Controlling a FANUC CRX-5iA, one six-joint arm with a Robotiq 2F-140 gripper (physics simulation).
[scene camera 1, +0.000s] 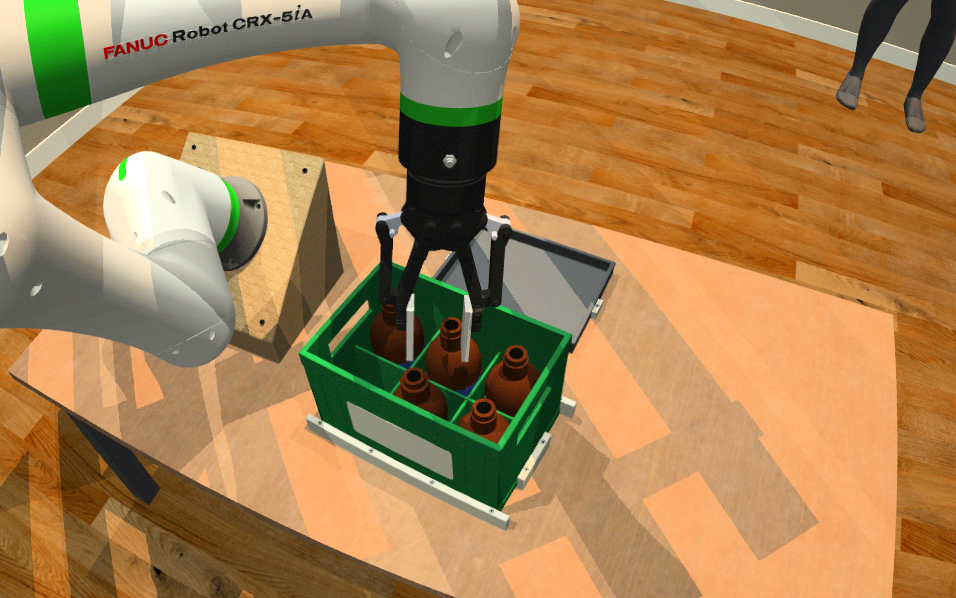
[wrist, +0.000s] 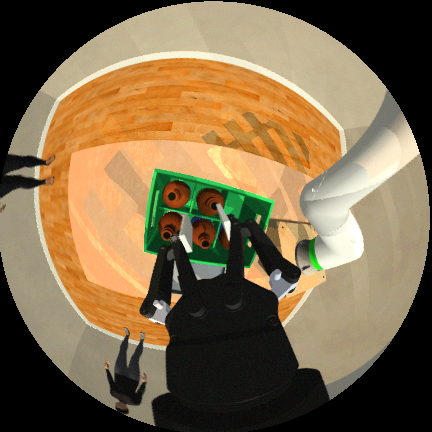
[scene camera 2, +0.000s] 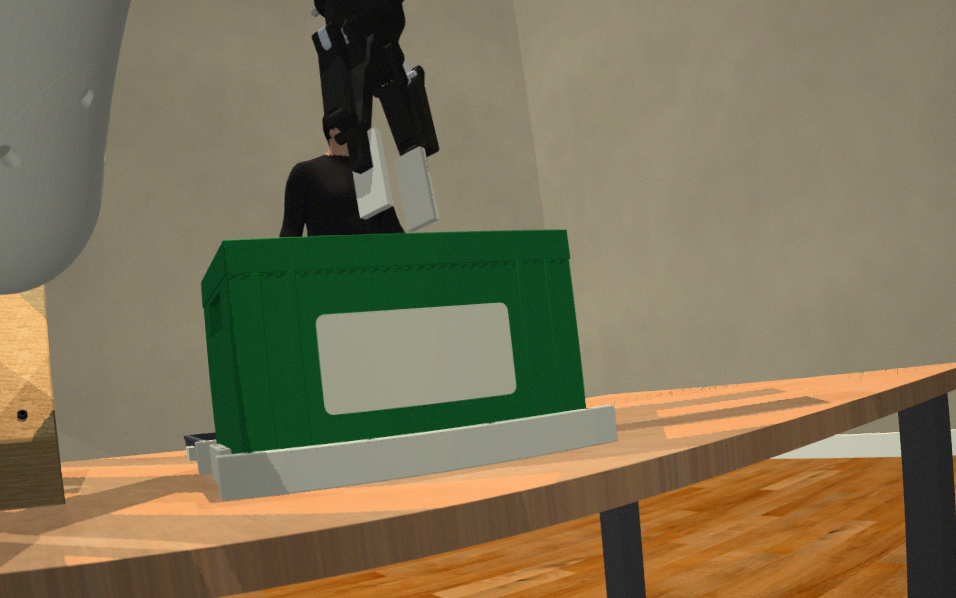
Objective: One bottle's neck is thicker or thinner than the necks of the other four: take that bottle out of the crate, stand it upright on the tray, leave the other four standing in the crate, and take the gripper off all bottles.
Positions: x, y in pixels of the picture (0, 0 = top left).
Scene:
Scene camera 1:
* my gripper: 437, 352
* grey tray: 561, 286
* crate rim: 383, 401

